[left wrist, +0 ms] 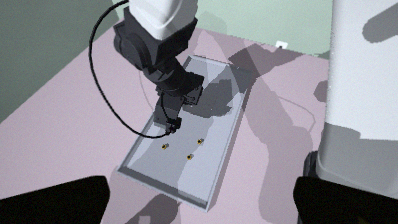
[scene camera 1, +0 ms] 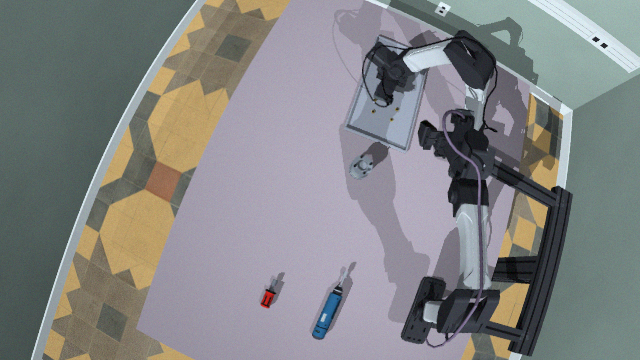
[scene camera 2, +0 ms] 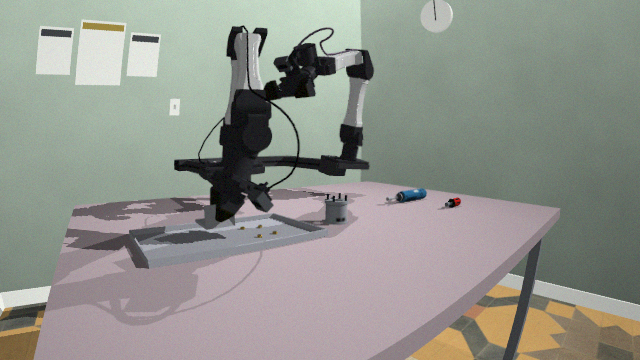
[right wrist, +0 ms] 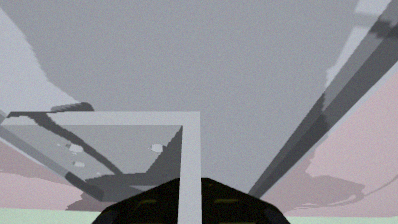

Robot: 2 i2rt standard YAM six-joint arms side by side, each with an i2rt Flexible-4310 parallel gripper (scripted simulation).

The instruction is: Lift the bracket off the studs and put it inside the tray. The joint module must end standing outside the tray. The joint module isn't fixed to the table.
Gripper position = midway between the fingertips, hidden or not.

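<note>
The left gripper (scene camera 2: 280,97) is visible, the left wrist view also showing the left gripper (left wrist: 201,185). Visible likewise: the right gripper (scene camera 2: 217,220), with further views of the right gripper (left wrist: 189,95) and the right gripper (right wrist: 192,186). A tray (scene camera 2: 176,240) is present; other views give the tray (left wrist: 168,171), the tray (scene camera 1: 377,126) and the tray (right wrist: 270,89). A grey L-shaped bracket (right wrist: 119,148) is also in the scene.
</note>
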